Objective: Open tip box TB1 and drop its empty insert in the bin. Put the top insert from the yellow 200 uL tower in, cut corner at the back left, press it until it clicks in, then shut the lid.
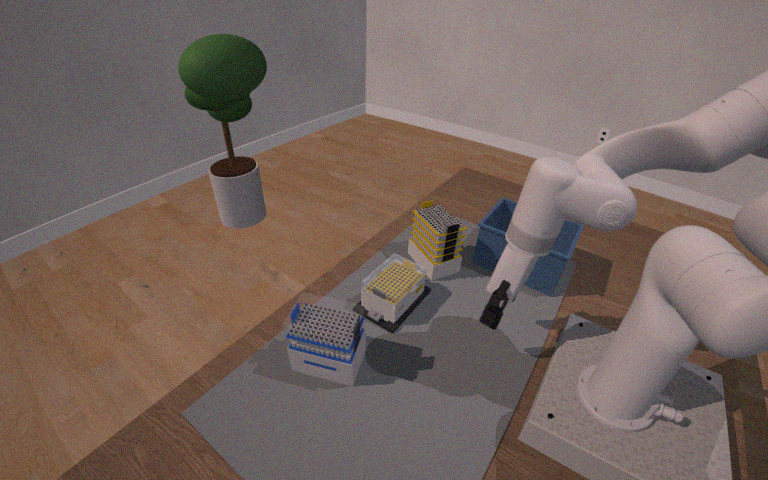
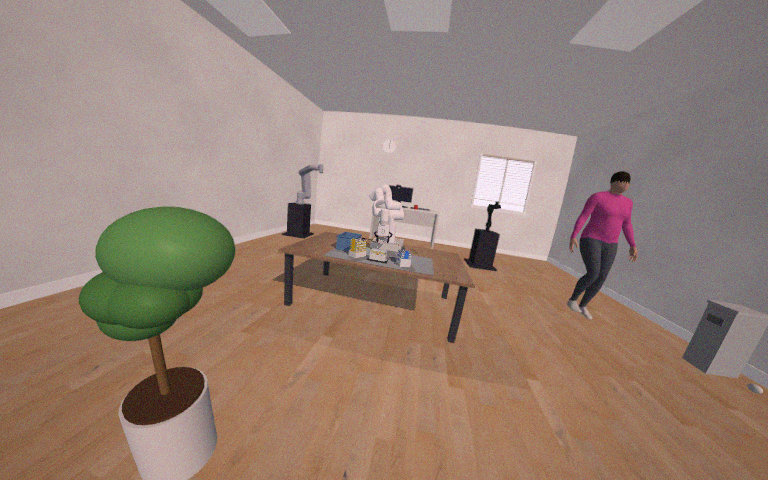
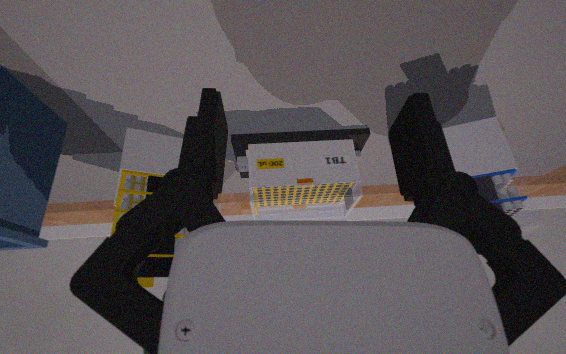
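Observation:
Tip box TB1 (image 1: 406, 303) (image 2: 377, 255) (image 3: 304, 159) sits on a black base (image 1: 390, 326) (image 3: 300, 134) on the mat. A yellow insert (image 1: 398, 279) (image 3: 300, 194) shows in its top, with clear lid walls around it; whether the lid is fully shut is hard to tell. The yellow 200 uL tower (image 1: 438, 237) (image 2: 357, 246) (image 3: 131, 182) stands beside it, several inserts high. The blue bin (image 1: 485, 249) (image 2: 347, 240) (image 3: 22, 165) stands beyond the tower. My gripper (image 1: 489, 322) (image 3: 311, 110) is open and empty, above the mat on the robot's side of TB1, its fingers wider apart than the box.
A blue insert tower (image 1: 325, 366) (image 2: 404, 262) (image 3: 477, 145) stands on the other side of TB1. The grey mat (image 1: 396, 435) lies on the wooden table (image 2: 453, 271). A potted plant (image 1: 237, 195) (image 2: 169, 435) and a person (image 2: 608, 215) are away from the table.

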